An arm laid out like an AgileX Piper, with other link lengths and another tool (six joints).
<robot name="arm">
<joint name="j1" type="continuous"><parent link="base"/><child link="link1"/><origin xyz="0.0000 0.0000 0.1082" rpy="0.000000 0.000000 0.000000"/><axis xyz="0 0 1"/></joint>
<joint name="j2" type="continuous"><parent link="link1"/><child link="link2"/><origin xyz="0.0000 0.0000 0.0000" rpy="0.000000 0.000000 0.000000"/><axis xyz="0 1 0"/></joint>
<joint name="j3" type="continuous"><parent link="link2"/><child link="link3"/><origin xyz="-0.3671 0.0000 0.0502" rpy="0.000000 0.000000 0.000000"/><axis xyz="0 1 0"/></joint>
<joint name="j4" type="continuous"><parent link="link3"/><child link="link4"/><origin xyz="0.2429 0.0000 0.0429" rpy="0.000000 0.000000 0.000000"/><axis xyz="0.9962 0 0.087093"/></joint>
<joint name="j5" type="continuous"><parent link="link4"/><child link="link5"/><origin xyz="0.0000 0.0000 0.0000" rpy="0.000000 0.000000 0.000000"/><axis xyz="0 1 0"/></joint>
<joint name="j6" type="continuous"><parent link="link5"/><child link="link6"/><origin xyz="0.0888 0.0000 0.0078" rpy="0.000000 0.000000 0.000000"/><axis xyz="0.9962 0 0.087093"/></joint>
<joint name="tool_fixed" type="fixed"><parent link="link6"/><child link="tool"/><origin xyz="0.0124 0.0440 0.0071" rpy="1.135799 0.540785 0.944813"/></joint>
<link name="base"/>
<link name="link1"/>
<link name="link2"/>
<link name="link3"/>
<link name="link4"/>
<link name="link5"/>
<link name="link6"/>
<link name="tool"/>
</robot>
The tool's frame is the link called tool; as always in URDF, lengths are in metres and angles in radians. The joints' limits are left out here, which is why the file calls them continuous.
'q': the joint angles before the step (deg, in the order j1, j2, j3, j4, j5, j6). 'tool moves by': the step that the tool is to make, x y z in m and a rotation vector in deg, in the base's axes. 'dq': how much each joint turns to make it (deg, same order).
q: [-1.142, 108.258, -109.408, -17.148, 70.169, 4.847]
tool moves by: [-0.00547, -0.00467, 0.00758, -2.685, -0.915, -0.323]
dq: [0.000, -1.060, 0.056, -2.686, 0.038, 0.000]
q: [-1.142, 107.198, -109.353, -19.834, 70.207, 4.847]
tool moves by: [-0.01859, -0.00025, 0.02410, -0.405, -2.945, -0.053]
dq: [0.001, -3.443, 0.491, -0.351, -0.001, 0.001]
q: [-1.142, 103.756, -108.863, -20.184, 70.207, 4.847]
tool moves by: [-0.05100, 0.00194, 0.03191, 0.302, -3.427, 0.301]
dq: [0.000, -8.584, 5.772, 0.423, -0.647, 0.000]
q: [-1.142, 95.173, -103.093, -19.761, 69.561, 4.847]
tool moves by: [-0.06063, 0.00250, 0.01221, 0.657, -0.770, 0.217]
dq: [0.000, -9.541, 8.947, 0.704, -0.173, 0.000]
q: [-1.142, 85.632, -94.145, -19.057, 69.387, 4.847]
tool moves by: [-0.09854, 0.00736, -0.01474, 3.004, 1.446, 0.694]
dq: [0.000, -15.279, 16.853, 3.055, -0.072, -0.001]
